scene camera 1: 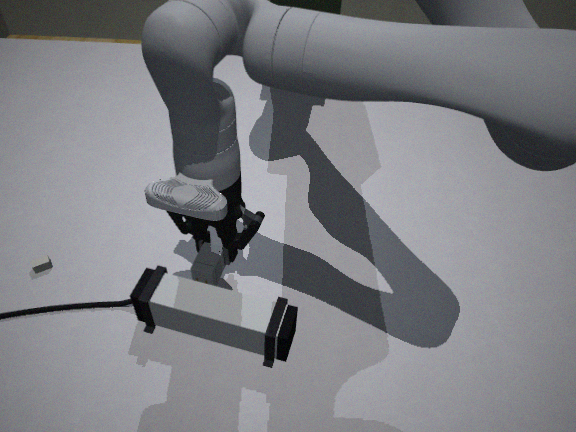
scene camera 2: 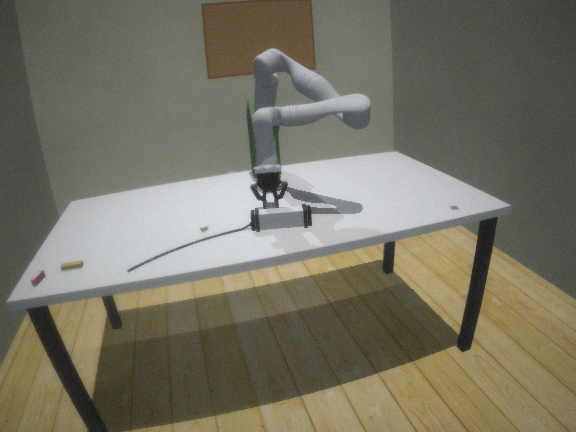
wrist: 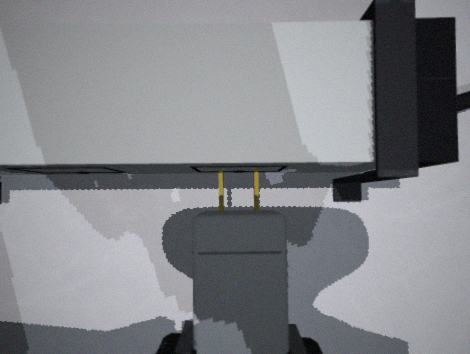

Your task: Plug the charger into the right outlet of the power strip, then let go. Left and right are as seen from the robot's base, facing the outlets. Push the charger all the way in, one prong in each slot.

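Places are measured from the arm's base along level axes (x back, y down, z right), in metres.
Where they show: gripper, fingertip midpoint: (scene camera 1: 217, 256) (wrist: 239, 347); arm's base at its link origin: (scene camera 2: 264, 107).
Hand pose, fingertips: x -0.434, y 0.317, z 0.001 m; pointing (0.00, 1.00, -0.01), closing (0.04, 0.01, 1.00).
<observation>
Each offset is from my fingertips to the centre of the thing. "pt": to the spot under its first point. Level surfaces: height alone.
The grey charger @[dz +0.000, dx -0.037, dy -0.015 m] (scene camera 1: 206, 268) (scene camera 2: 270, 205) (wrist: 240, 282) points its two yellow prongs @[pt dz -0.006, dx -0.060, dy -0.018 m] (wrist: 221, 191) at the power strip @[dz -0.031, dx -0.092, dy -0.009 m] (scene camera 1: 207, 321) (scene camera 2: 281, 218) (wrist: 175, 100). In the wrist view the prong tips meet the face at the right outlet @[dz +0.000, dx -0.081, dy -0.007 m] (wrist: 240, 171), nearest the cord end. Most of the prongs' length shows between the charger body and the strip. Whether the tips are inside the slots cannot be told; the slots are hidden. The other outlet @[dz -0.064, dx -0.081, dy -0.007 m] (wrist: 102, 172) is further left in the wrist view. My gripper (scene camera 1: 215, 252) (scene camera 2: 270, 200) (wrist: 240, 345) is shut on the charger's rear part.
A black cord (scene camera 1: 67, 306) (scene camera 2: 187, 245) runs from the strip's end across the white table @[dy +0.021 m] (scene camera 1: 75, 150) (scene camera 2: 150, 205). A small pale block @[dz +0.237, dx -0.077, dy +0.014 m] (scene camera 1: 42, 264) (scene camera 2: 204, 228) lies near it. Orange @[dz +0.663, dx -0.290, dy +0.014 m] (scene camera 2: 72, 265) and red @[dz +0.751, dx -0.370, dy +0.010 m] (scene camera 2: 38, 278) blocks lie at a table corner. Black brackets @[pt dz +0.048, dx -0.090, dy -0.040 m] (wrist: 395, 90) (scene camera 1: 145, 300) flank the strip.
</observation>
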